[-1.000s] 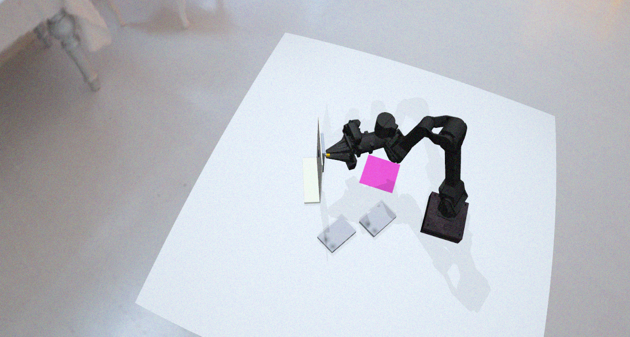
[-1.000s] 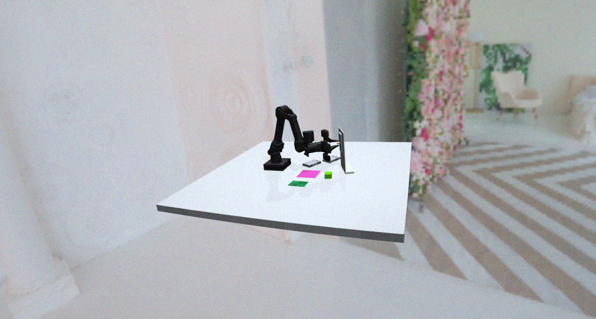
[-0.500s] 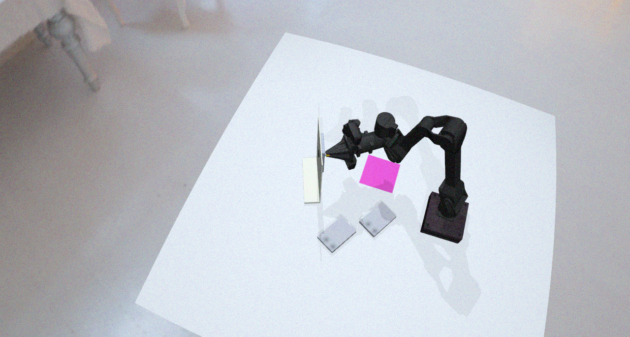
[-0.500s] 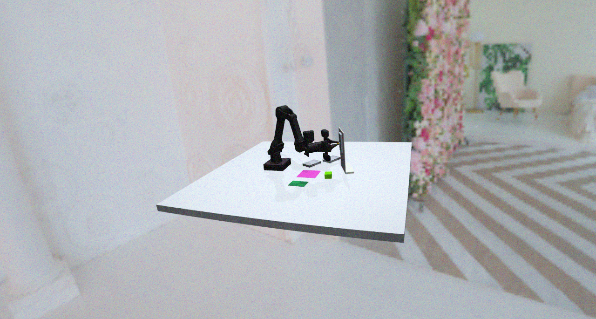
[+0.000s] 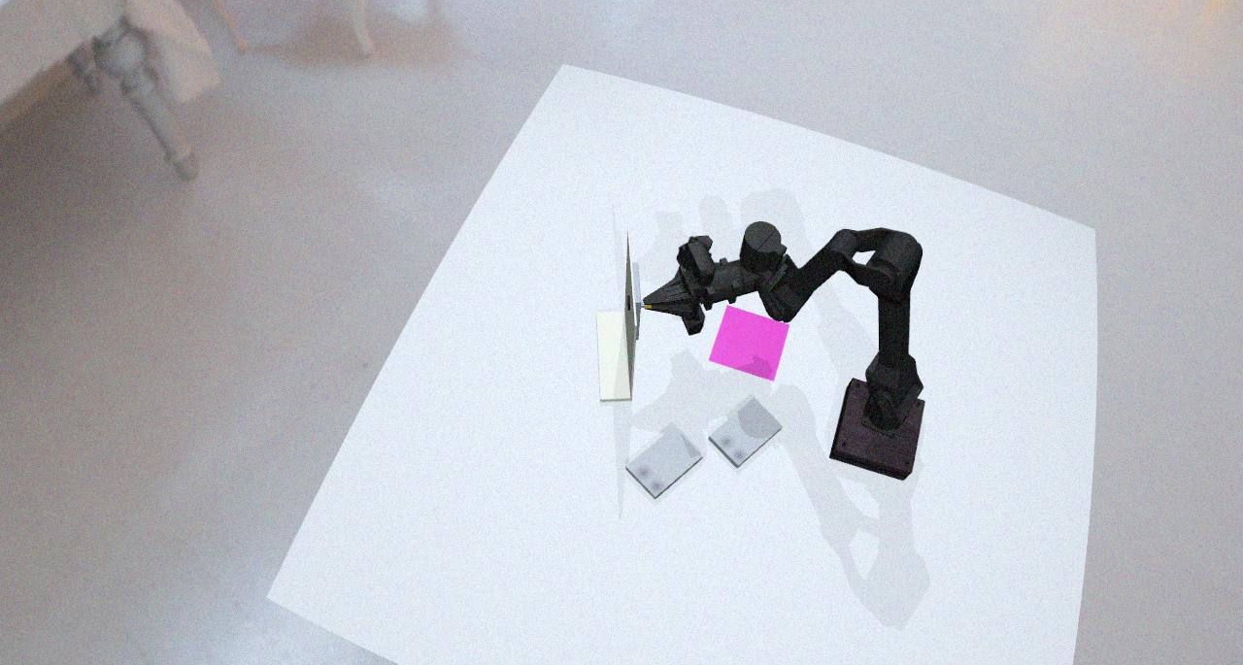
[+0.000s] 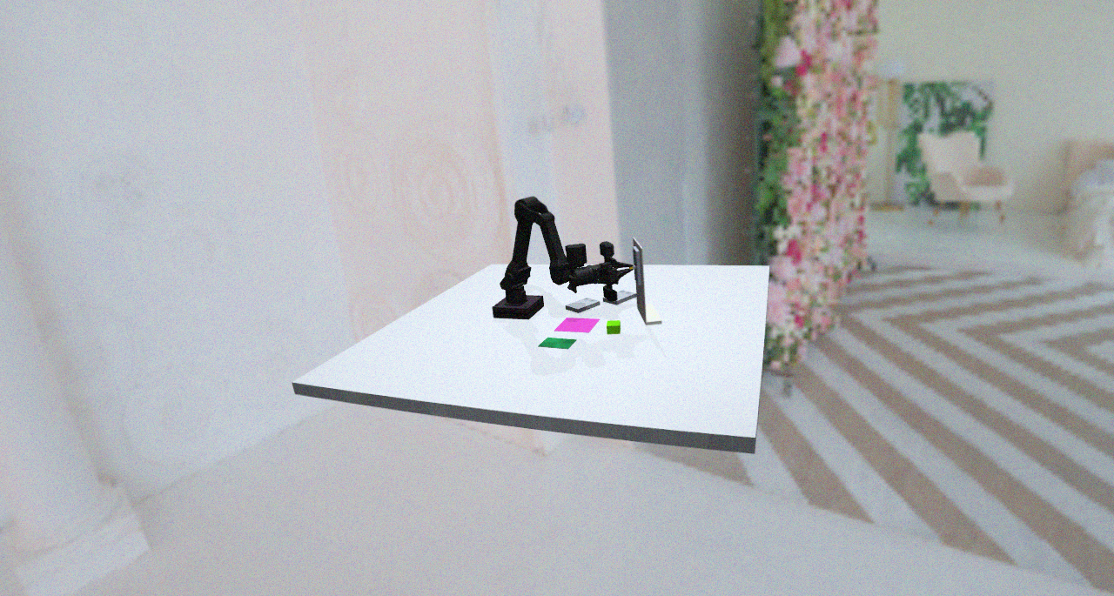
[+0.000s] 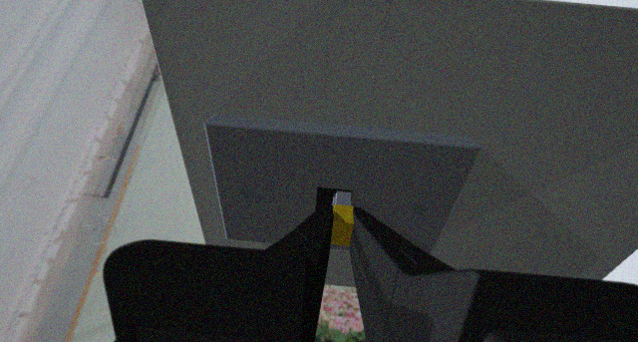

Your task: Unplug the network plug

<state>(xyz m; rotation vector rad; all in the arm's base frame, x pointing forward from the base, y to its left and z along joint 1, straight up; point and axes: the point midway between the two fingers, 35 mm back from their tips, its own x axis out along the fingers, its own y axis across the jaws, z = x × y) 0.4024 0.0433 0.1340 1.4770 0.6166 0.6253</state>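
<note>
My gripper tip is 17 cm above the magenta square, 16 cm past it and 12 cm to the left of it. Round my gripper tip: socket panel 6 cm below, 2 cm ahead, 1 cm to the left; then bright green cube 16 cm below, 14 cm to the right, 2 cm behind; then network plug right at my gripper tip.
</note>
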